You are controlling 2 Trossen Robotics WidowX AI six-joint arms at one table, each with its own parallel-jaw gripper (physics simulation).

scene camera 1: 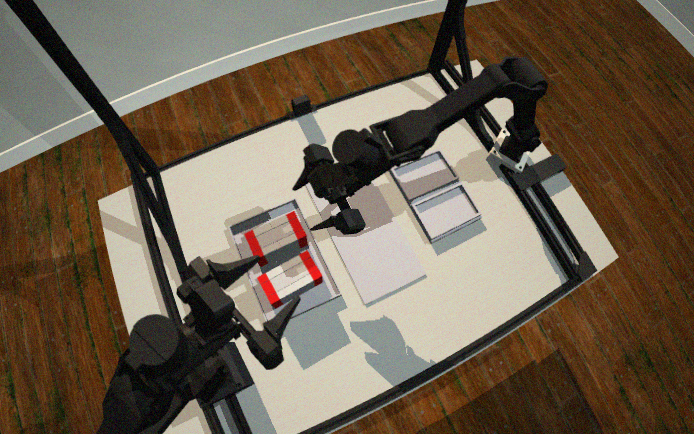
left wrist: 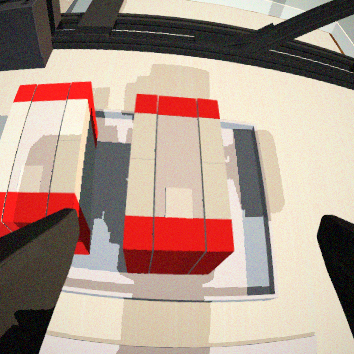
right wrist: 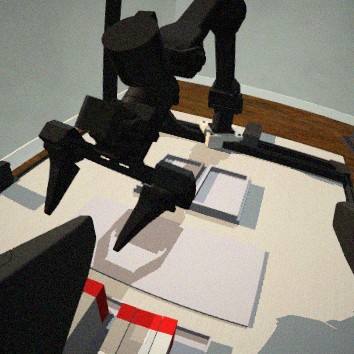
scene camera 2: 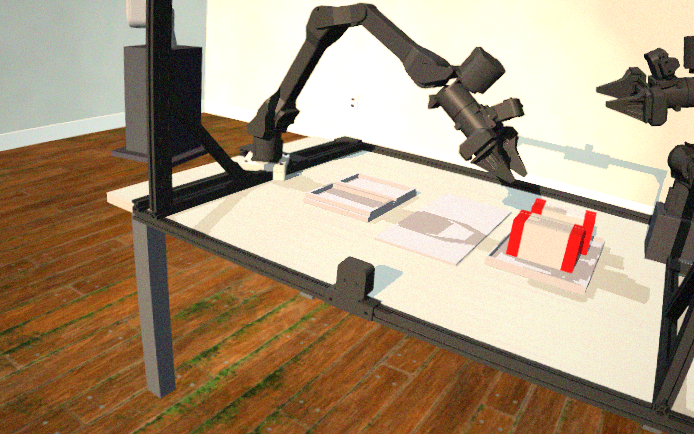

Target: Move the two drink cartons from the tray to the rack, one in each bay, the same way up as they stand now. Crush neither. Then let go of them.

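Seen in the pictures: left gripper, fingertip midpoint: (scene camera 1: 302, 209) (left wrist: 203, 225) (scene camera 2: 519, 178); right gripper, fingertip midpoint: (scene camera 1: 278, 276) (right wrist: 218, 222) (scene camera 2: 600, 96); left arm's base, origin of the base link: (scene camera 1: 512, 149) (right wrist: 220, 128) (scene camera 2: 266, 158); right arm's base, origin of the base link: (scene camera 1: 211, 374) (scene camera 2: 681, 213).
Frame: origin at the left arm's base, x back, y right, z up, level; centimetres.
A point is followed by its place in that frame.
Two pale cartons with red end bands rest side by side, apart, in the tray (scene camera 1: 335, 291) @(x -57.3, y 19.8, z -3.0 cm) (scene camera 2: 537, 274) @(x -51.8, y 44.9, z -2.4 cm) (left wrist: 267, 225) @(x -49.4, y 43.1, z -2.2 cm). One carton (scene camera 1: 276, 236) @(x -55.6, y 36.3, z 3.8 cm) (scene camera 2: 545, 240) @(x -54.1, y 39.6, z 1.6 cm) (left wrist: 177, 165) @(x -55.1, y 36.6, z 3.8 cm) is farther back in scene camera 1; the other carton (scene camera 1: 290, 276) @(x -61.0, y 28.7, z 3.7 cm) (left wrist: 40, 150) @(x -60.3, y 28.8, z 3.8 cm) (right wrist: 140, 330) @(x -58.1, y 27.4, z 3.8 cm) is nearer. My left gripper (scene camera 1: 302, 208) @(x -49.4, y 33.3, z 10.3 cm) (scene camera 2: 517, 177) @(x -49.4, y 33.3, z 10.3 cm) (left wrist: 203, 225) @(x -49.4, y 33.3, z 10.3 cm) is open and empty, above the cartons' level; its wrist view shows the first carton between its spread fingers. My right gripper (scene camera 1: 279, 278) @(x -64.9, y 25.5, z 25.6 cm) (scene camera 2: 602, 96) @(x -64.9, y 25.5, z 25.6 cm) (right wrist: 218, 222) @(x -64.9, y 25.5, z 25.6 cm) is open and empty, high over the tray side. The two-bay rack (scene camera 1: 435, 192) @(x -23.0, y 12.4, z -2.6 cm) (scene camera 2: 337, 208) @(x -17.8, y 22.0, z -2.7 cm) is empty.
A flat pale board (scene camera 1: 378, 261) @(x -46.0, y 15.4, z -3.2 cm) (scene camera 2: 440, 245) @(x -36.9, y 34.7, z -3.2 cm) (right wrist: 215, 275) @(x -46.7, y 14.8, z -3.2 cm) lies between tray and rack. The left arm reaches over it. A black block (scene camera 1: 301, 104) @(x -22.2, y 53.9, z 1.3 cm) (scene camera 2: 354, 276) @(x -21.1, y 56.1, z 0.5 cm) stands on the table's edge frame. Dark frame posts rise at the table's ends.
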